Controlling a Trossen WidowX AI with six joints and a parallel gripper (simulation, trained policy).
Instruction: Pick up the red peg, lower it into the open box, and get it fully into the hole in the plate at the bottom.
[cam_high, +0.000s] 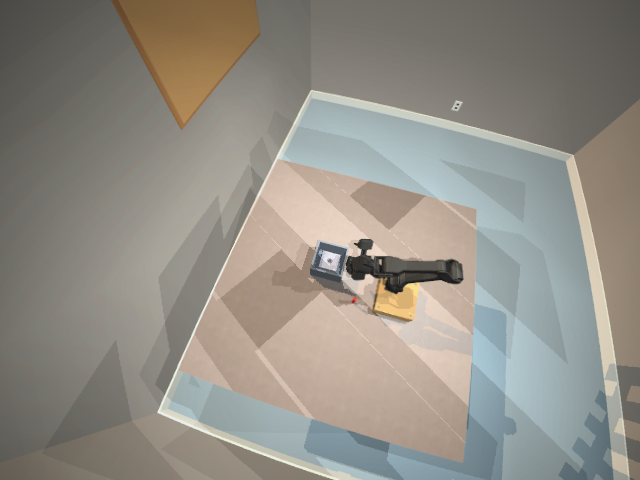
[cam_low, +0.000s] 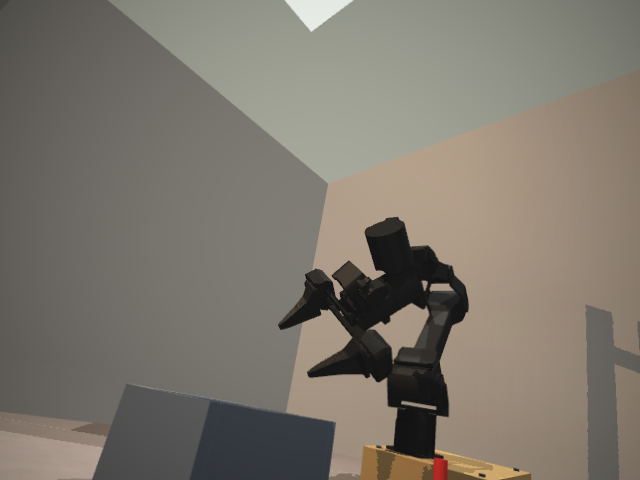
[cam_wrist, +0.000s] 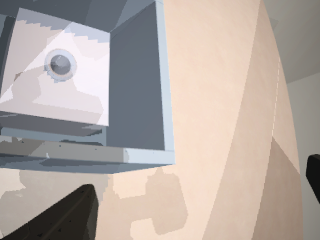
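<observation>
The red peg is 9 cm behind my gripper tip, 17 cm to the left of it and 14 cm below it. Round my gripper tip: grey box: 9 cm ahead, 4 cm to the left, 15 cm below; then pale plate: 9 cm ahead, 4 cm to the left, 13 cm below.
</observation>
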